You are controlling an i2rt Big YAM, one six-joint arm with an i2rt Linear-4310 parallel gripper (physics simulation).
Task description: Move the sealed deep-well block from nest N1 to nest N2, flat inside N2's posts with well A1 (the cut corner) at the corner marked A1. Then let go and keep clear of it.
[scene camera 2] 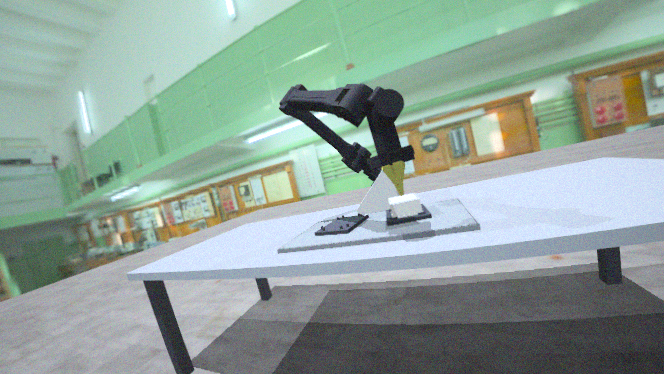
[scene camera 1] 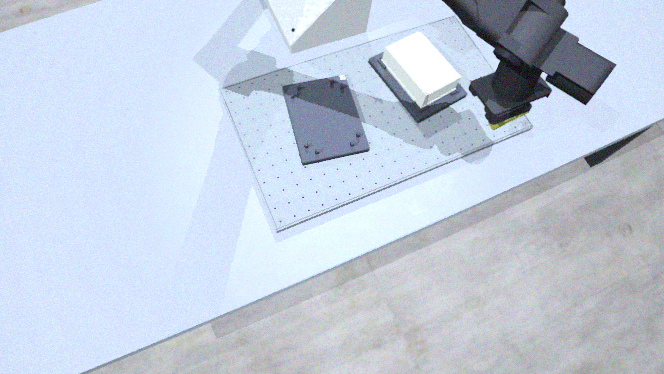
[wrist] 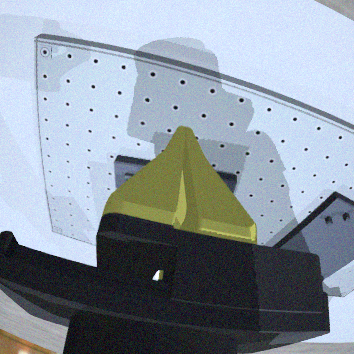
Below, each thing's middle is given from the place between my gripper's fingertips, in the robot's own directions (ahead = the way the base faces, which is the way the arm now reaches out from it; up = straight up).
My hand is 180 mm past the white block [scene camera 1: 426, 76], 60 mm above it and 10 mm to the left of it.
